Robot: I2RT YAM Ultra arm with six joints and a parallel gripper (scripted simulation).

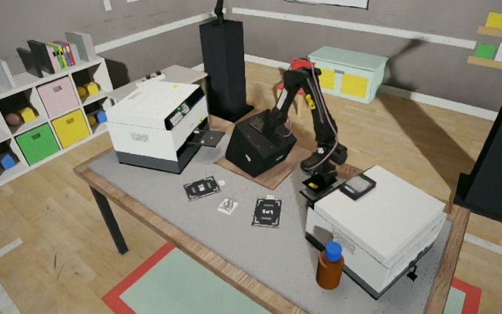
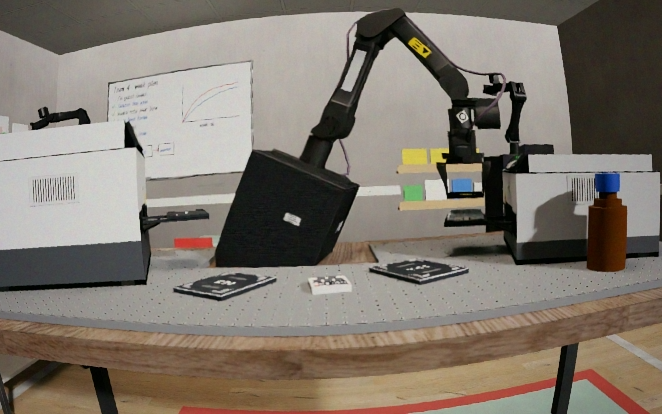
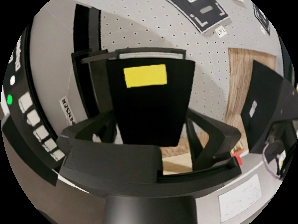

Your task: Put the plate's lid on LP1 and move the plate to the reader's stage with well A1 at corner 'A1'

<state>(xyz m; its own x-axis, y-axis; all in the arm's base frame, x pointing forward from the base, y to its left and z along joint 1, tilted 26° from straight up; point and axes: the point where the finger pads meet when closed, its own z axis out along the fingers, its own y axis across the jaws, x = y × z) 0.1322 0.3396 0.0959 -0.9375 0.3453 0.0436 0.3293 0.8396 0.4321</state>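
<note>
My gripper is now 5 cm above the white well plate. From my hand the other things lie so: black lid right at my hand; then capped bottle 34 cm ahead, 20 cm to the left, 2 cm below.
</note>
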